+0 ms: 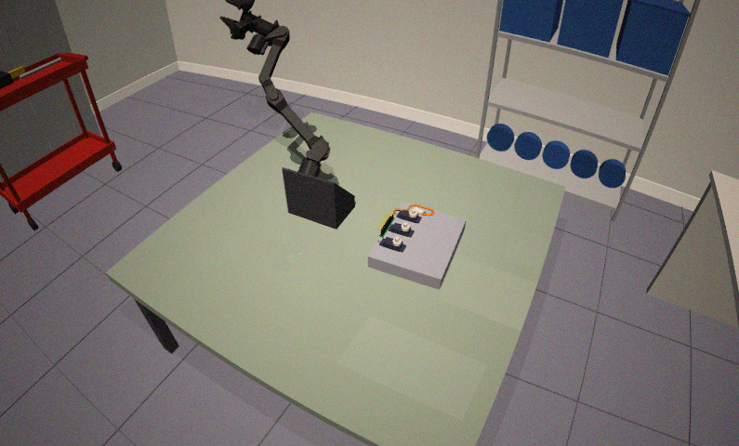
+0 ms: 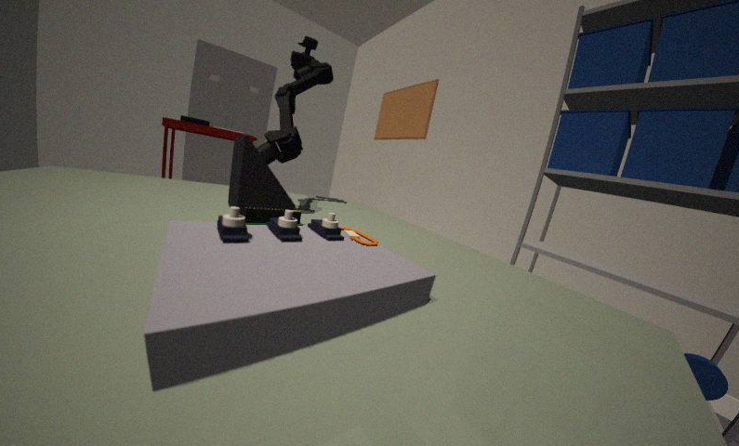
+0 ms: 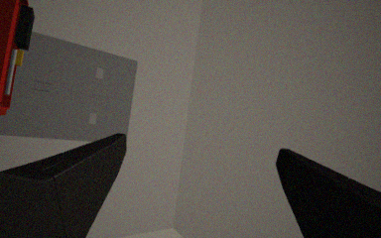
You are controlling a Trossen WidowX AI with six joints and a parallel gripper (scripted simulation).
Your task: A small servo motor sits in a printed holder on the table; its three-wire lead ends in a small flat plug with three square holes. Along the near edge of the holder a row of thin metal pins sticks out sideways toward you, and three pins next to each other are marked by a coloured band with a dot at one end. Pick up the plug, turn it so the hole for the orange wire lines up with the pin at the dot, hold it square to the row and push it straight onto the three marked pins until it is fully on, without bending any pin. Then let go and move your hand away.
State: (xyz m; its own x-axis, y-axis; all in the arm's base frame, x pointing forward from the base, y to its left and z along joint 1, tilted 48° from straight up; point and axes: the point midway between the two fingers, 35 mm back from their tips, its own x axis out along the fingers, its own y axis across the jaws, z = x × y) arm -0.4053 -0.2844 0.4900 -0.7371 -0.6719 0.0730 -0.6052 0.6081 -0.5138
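The yellow band is 78 cm ahead of my gripper tip, 12 cm to the right of it and 60 cm below it. The rest, counted from my gripper tip: grey printed holder: 94 cm ahead, 14 cm to the right, 65 cm below.
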